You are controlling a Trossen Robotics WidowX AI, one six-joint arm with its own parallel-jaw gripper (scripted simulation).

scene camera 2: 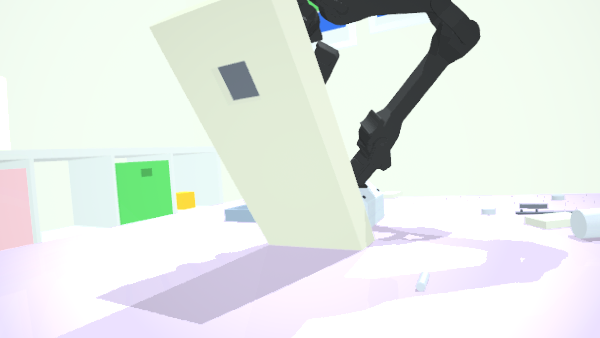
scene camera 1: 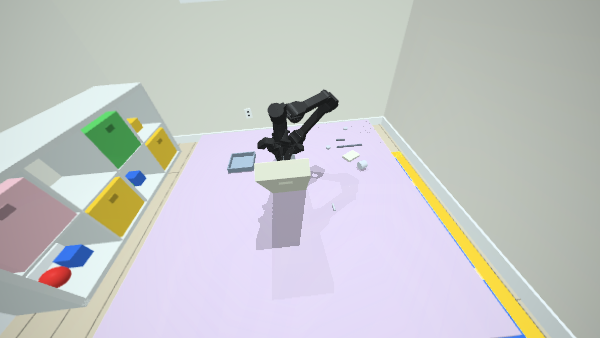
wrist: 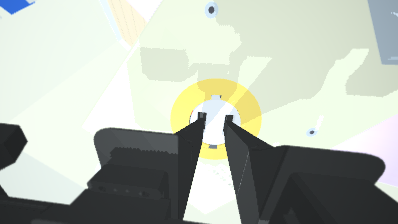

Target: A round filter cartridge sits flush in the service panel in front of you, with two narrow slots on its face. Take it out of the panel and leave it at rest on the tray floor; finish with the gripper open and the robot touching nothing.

Labels:
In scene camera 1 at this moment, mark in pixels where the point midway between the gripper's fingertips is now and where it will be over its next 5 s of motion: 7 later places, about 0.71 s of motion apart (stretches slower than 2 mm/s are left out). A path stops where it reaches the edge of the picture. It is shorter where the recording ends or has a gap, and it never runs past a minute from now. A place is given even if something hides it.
My gripper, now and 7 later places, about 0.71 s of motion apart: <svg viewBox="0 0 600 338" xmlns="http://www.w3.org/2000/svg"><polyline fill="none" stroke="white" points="283,167 284,169 284,169 284,169 282,162 281,155 283,159 282,153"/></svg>

